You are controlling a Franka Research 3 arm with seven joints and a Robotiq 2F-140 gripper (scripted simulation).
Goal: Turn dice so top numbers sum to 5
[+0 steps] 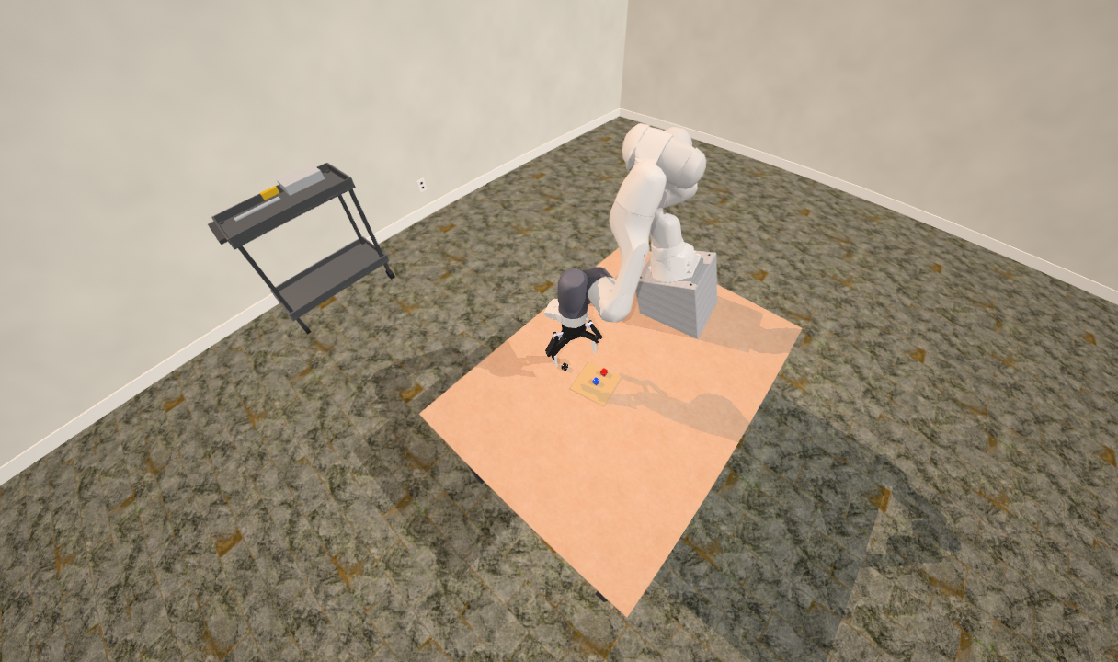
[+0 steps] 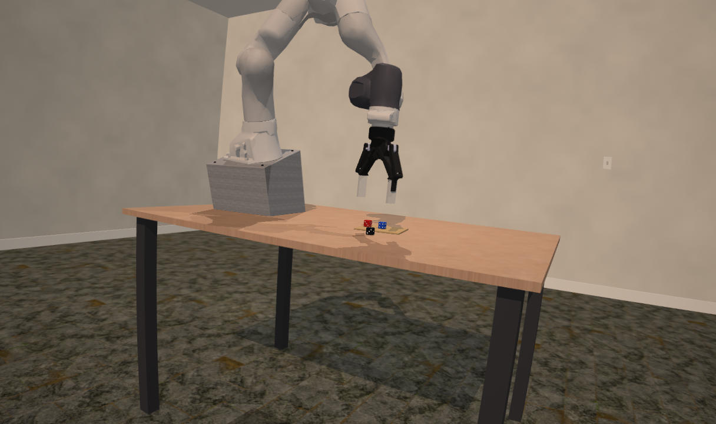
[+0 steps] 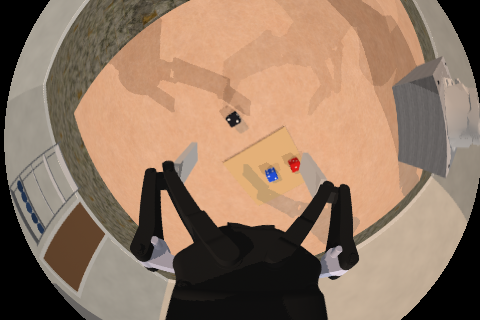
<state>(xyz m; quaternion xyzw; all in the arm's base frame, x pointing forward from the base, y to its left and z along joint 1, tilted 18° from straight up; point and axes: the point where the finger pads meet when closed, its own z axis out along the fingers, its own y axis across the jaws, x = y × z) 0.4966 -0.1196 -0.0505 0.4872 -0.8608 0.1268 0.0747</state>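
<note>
The black die is 10 mm ahead of my hand, 40 mm to the right of it and 100 mm below it. From my hand the other things lie so: blue die (10 mm behind, 90 mm to the left, 90 mm below); then tan mat (10 mm behind, 90 mm to the left, 100 mm below); then red die (60 mm behind, 90 mm to the left, 90 mm below).
</note>
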